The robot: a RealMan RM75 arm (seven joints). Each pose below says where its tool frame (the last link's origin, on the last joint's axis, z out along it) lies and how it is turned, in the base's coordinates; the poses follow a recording.
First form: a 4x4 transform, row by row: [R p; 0 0 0 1], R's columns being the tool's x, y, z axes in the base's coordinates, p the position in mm. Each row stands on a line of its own.
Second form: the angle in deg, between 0 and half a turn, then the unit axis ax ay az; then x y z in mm. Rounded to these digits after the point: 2 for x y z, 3 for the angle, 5 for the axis.
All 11 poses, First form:
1:
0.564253 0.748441 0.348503 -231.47
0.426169 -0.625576 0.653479 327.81
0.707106 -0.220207 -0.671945 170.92
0 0 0 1
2:
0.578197 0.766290 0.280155 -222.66
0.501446 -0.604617 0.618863 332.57
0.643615 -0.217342 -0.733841 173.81
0 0 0 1
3:
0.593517 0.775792 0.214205 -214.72
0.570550 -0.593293 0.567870 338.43
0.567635 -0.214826 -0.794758 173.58
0 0 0 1
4:
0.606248 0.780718 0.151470 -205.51
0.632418 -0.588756 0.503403 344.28
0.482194 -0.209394 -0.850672 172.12
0 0 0 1
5:
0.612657 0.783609 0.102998 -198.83
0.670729 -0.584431 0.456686 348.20
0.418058 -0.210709 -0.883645 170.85
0 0 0 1
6:
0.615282 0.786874 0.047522 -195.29
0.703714 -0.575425 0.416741 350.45
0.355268 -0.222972 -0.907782 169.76
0 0 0 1
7:
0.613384 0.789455 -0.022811 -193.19
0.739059 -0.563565 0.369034 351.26
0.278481 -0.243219 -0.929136 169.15
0 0 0 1
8:
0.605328 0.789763 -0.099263 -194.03
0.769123 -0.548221 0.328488 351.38
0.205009 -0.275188 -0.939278 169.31
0 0 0 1
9:
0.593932 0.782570 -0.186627 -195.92
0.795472 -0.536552 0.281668 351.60
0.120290 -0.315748 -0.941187 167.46
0 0 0 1
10:
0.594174 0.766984 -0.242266 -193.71
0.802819 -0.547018 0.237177 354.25
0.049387 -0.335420 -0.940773 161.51
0 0 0 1
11:
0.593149 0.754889 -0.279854 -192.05
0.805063 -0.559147 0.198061 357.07
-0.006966 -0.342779 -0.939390 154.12
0 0 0 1
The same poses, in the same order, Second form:
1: 150.070 -0.87553 -0.35936 -0.32295 -231.47 327.81 170.92
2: 151.658 -0.88071 -0.38280 -0.27894 -222.66 332.57 173.81
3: 153.801 -0.88643 -0.40027 -0.23244 -214.72 338.43 173.58
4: 156.433 -0.89138 -0.41358 -0.18545 -205.51 344.28 172.12
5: 158.081 -0.89390 -0.42199 -0.15119 -198.83 348.20 170.85
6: 159.061 -0.89503 -0.43057 -0.11635 -195.29 350.45 169.76
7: 159.994 -0.89481 -0.44034 -0.07365 -193.19 351.26 169.15
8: 160.235 -0.89257 -0.44988 -0.03052 -194.03 351.38 169.31
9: 160.374 -0.88932 -0.45688 0.01921 -195.92 351.60 167.46
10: 161.228 -0.88969 -0.45316 0.05568 -193.71 354.25 161.51
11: 162.306 -0.88974 -0.44893 0.08254 -192.05 357.07 154.12
